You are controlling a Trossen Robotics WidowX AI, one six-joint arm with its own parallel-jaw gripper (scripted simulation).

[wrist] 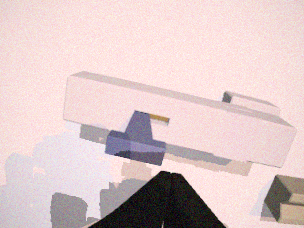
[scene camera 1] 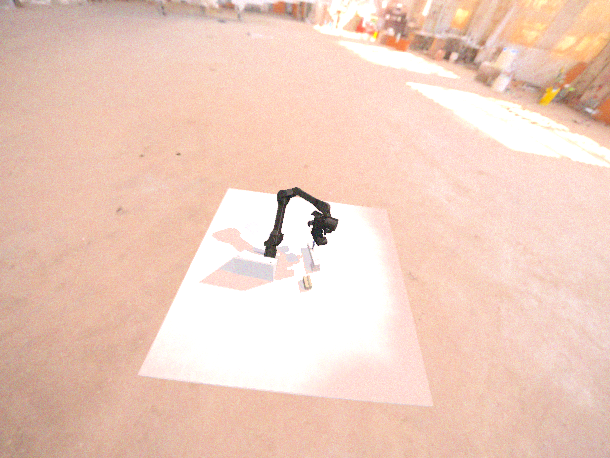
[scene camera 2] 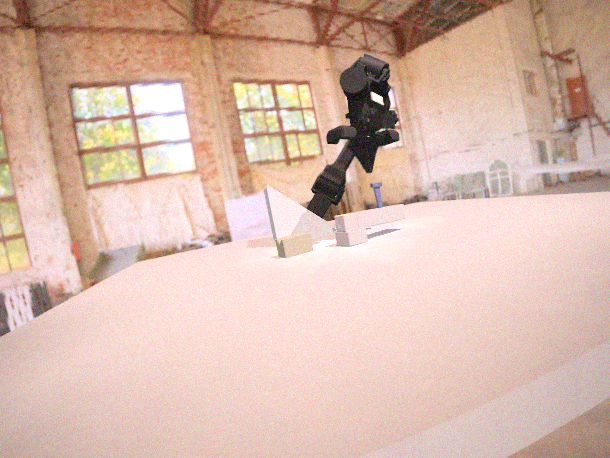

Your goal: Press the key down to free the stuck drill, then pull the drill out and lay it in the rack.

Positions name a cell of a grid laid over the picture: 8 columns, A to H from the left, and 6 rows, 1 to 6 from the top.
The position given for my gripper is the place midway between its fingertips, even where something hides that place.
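Note:
Scene camera 2 shows a tan rack (scene camera 2: D4), a long pale block (scene camera 2: E4) and my gripper (scene camera 2: E3), which is shut and holds nothing. The wrist view shows my gripper (wrist: E5) and the long pale block (wrist: G4).

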